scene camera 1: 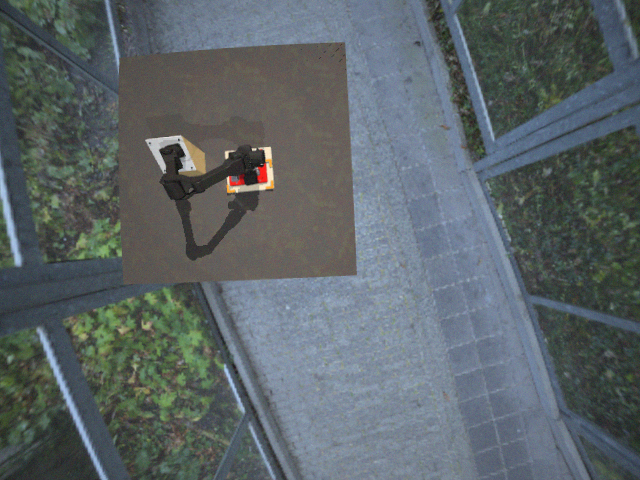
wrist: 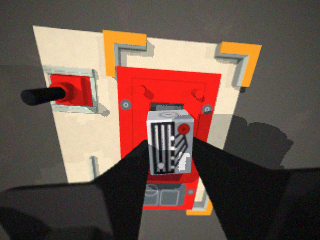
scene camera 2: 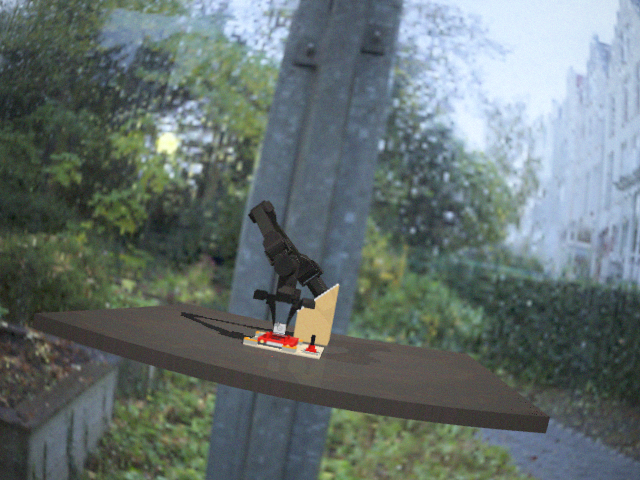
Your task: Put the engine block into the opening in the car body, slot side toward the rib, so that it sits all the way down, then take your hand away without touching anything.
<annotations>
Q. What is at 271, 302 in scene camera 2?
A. My gripper.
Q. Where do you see a grey engine block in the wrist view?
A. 170, 132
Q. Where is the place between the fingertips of my gripper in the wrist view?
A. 169, 143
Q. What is my gripper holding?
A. A grey engine block.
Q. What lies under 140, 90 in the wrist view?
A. A red car body.
</annotations>
